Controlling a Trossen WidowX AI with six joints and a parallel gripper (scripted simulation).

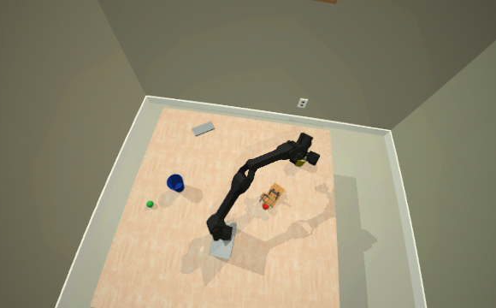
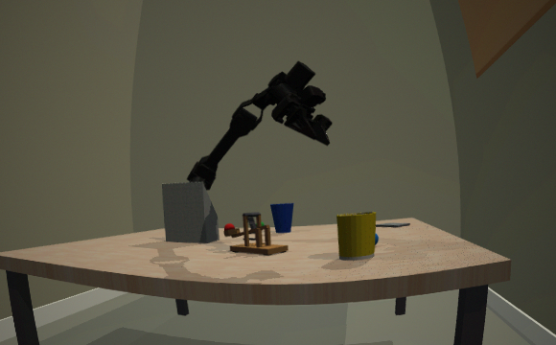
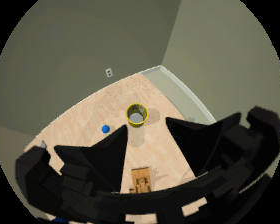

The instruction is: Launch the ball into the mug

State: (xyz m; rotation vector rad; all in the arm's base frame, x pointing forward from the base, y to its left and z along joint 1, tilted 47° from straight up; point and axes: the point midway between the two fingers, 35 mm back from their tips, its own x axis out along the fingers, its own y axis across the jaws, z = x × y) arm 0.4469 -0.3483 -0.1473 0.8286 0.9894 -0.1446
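Now: the red ball 29 cm behind my gripper tip, 21 cm below it and 17 cm to the left of it. Round my gripper tip: yellow mug (24 cm below, 7 cm ahead, 4 cm to the right); then blue ball (25 cm below, 11 cm to the left, 11 cm ahead); then wooden catapult (22 cm below, 22 cm behind, 15 cm to the left).
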